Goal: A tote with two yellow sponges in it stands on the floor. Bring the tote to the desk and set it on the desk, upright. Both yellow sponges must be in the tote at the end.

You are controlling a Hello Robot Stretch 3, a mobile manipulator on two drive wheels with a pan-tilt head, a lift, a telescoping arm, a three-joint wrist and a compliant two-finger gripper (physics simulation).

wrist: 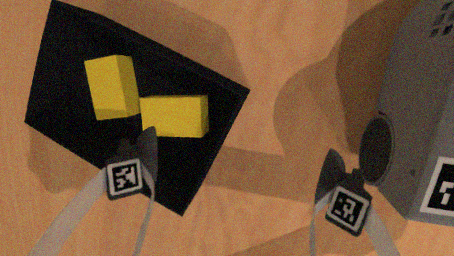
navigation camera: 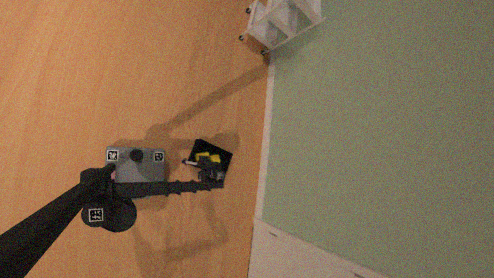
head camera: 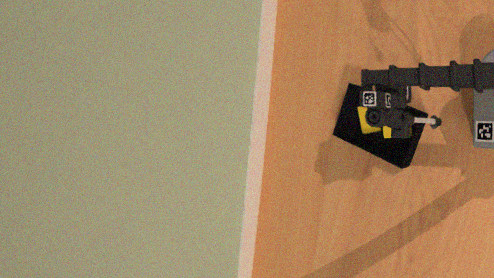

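Note:
The black tote stands upright on the wooden floor beside the robot's base. One yellow sponge and a second yellow sponge lie inside it. My gripper is open, with nothing between its widely spread fingers. In the wrist view the left finger overlaps the tote's near part, below the second sponge; the right finger is outside the tote, near the base. In the head view the wrist hides part of the tote. I cannot make out the desk for certain.
The grey robot base is close to the tote. The black arm reaches over the floor. A white baseboard edges the green wall. A white trolley and a white panel stand along the wall.

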